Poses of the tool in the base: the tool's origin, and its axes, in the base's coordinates. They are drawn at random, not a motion.
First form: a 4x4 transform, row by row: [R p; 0 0 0 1], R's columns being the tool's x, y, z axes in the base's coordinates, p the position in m. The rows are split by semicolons.
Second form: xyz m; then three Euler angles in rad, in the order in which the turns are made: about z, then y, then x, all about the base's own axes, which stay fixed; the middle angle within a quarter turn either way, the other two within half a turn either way. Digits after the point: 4 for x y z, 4 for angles.
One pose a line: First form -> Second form
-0.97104 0.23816 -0.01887 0.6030; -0.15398 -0.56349 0.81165 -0.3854; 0.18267 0.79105 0.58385 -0.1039; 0 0 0 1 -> 0.6030 -0.3854 -0.1039 -2.9011 -0.0189 -0.9472
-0.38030 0.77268 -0.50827 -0.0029; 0.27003 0.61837 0.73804 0.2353; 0.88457 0.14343 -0.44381 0.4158; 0 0 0 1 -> -0.0029 0.2353 0.4158 -2.0282 -0.5332 -2.1122
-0.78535 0.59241 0.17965 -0.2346; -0.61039 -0.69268 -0.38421 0.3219; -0.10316 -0.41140 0.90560 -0.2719; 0 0 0 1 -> -0.2346 0.3219 -0.2719 -2.4953 0.1806 0.4012
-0.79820 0.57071 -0.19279 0.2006; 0.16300 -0.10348 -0.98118 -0.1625; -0.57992 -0.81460 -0.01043 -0.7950; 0 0 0 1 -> 0.2006 -0.1625 -0.7950 -2.5209 -0.1940 1.5814
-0.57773 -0.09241 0.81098 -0.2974; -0.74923 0.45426 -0.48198 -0.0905; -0.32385 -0.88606 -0.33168 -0.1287; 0 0 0 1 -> -0.2974 -0.0905 -0.1287 2.9830 0.9458 2.1735
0.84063 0.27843 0.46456 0.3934; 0.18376 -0.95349 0.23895 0.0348; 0.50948 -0.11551 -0.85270 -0.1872; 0 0 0 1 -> 0.3934 0.0348 -0.1872 -0.3198 0.4831 -2.8684
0.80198 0.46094 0.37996 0.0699; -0.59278 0.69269 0.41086 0.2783; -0.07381 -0.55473 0.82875 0.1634; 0 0 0 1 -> 0.0699 0.2783 0.1634 -0.5216 0.3898 -0.4602
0.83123 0.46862 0.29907 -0.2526; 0.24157 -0.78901 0.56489 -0.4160; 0.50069 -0.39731 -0.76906 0.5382; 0 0 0 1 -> -0.2526 -0.4160 0.5382 -0.5133 0.3037 -2.5081
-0.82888 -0.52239 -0.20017 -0.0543; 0.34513 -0.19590 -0.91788 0.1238; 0.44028 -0.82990 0.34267 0.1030; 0 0 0 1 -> -0.0543 0.1238 0.1030 2.5792 -0.2015 1.2135
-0.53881 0.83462 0.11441 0.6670; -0.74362 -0.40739 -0.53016 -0.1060; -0.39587 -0.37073 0.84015 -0.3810; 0 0 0 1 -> 0.6670 -0.1060 -0.3810 -2.1441 0.1147 0.5629
